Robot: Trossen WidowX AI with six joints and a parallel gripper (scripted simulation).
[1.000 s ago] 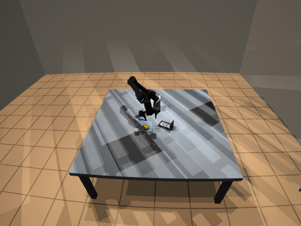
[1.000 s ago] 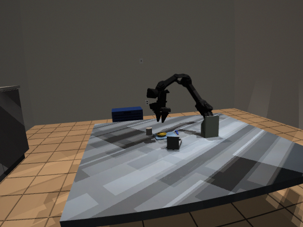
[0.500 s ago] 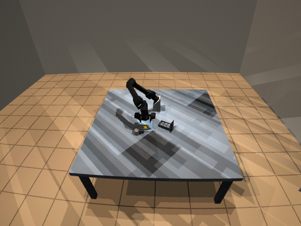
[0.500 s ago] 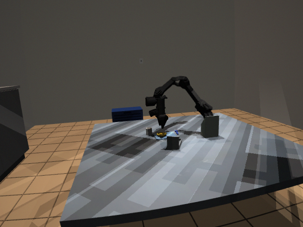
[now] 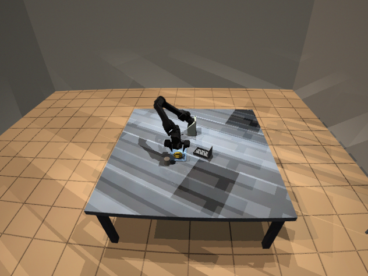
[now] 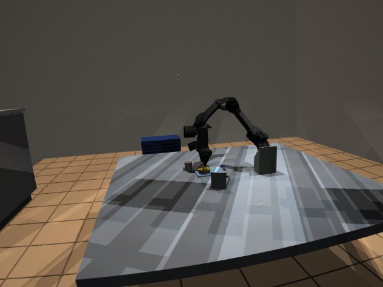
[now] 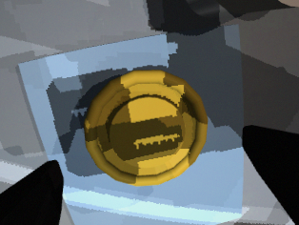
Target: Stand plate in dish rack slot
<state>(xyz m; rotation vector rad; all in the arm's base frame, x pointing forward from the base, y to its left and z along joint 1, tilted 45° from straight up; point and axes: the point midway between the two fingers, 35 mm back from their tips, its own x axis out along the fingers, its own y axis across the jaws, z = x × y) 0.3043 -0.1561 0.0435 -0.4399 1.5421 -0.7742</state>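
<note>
My gripper tip is now 40 mm above the yellow plate. Round my gripper tip: beige cup: 60 mm ahead, 80 mm to the right, 30 mm below; blue mat: 30 mm behind, 50 mm below; dish rack: 20 mm behind, 200 mm to the left, 30 mm below.
</note>
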